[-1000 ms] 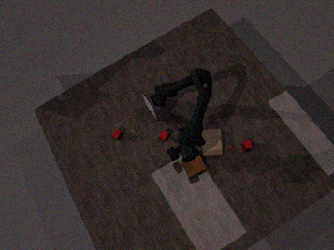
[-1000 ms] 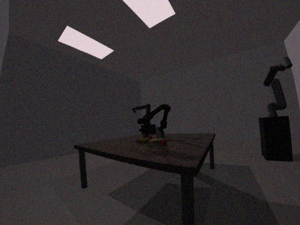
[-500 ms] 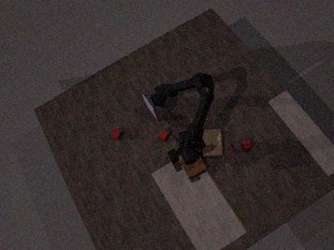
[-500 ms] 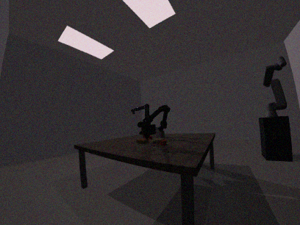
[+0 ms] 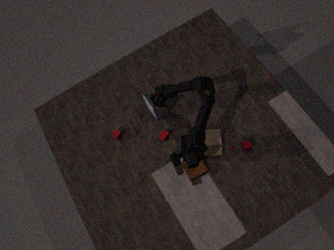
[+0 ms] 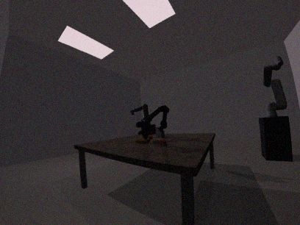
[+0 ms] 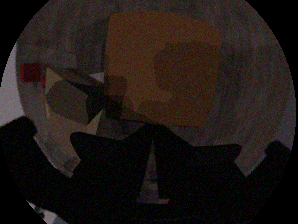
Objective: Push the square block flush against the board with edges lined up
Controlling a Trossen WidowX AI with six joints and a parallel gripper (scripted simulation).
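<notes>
Right now my gripper tip is 6 cm short of the square block and 1 cm below it. Round my gripper tip: tan board (14 cm to the left, 1 cm behind, 1 cm above); then tiny red piece (21 cm to the left, 6 cm ahead).
</notes>
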